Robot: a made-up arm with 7 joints. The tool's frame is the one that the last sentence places.
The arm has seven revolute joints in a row. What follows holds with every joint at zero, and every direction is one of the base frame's. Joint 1 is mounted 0.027 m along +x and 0.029 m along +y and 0.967 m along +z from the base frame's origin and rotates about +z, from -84.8 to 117.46 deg. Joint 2 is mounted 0.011 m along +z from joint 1 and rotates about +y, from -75.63 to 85.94 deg. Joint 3 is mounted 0.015 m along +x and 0.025 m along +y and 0.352 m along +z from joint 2 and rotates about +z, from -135.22 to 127.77 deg. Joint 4 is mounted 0.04 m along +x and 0.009 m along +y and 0.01 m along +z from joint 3 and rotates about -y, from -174.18 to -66.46 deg. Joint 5 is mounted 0.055 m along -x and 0.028 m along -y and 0.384 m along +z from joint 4 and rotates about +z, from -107.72 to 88.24 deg. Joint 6 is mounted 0.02 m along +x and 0.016 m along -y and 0.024 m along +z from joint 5 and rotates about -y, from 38.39 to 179.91 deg. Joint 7 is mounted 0.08 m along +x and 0.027 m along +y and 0.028 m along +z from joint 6 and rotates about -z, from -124.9 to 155.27 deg. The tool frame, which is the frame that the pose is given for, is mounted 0.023 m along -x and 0.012 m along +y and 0.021 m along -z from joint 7; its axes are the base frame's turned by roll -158.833, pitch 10.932 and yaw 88.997 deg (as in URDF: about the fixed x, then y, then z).
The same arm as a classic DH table. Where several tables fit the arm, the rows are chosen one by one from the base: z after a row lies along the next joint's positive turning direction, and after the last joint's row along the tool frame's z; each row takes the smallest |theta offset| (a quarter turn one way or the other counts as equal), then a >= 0, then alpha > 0; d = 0 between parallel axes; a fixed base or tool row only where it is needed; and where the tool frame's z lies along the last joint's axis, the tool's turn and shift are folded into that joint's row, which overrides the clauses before.
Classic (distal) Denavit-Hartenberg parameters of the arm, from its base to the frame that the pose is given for. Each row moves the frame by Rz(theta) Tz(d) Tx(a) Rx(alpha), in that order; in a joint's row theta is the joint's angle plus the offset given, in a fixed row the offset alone. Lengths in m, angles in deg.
base (fixed): d 0  theta offset 47.05  a 0.0396  alpha 0
joint 1: d 0.978  theta offset -47.05  a 0  alpha -90
joint 2: d 0.025  theta offset 0  a 0.015  alpha 90
joint 3: d 0.362  theta offset 0  a 0.04  alpha 90
joint 4: d 0.019  theta offset 0  a -0.055  alpha -90
joint 5: d 0.408  theta offset 0  a 0.02  alpha 90
joint 6: d -0.011  theta offset 0  a 0.08  alpha 90
joint 7: d -0.0428  theta offset 64.91  a -0.0206  alpha -23.71
tool (fixed): d 0.0391  theta offset -151.86  a 0  alpha 0
Joint limits (deg, base to tool): -84.8..117.46 -75.63..85.94 -135.22..127.77 -174.18..-66.46 -107.72..88.24 38.39..179.91 -124.9..155.27

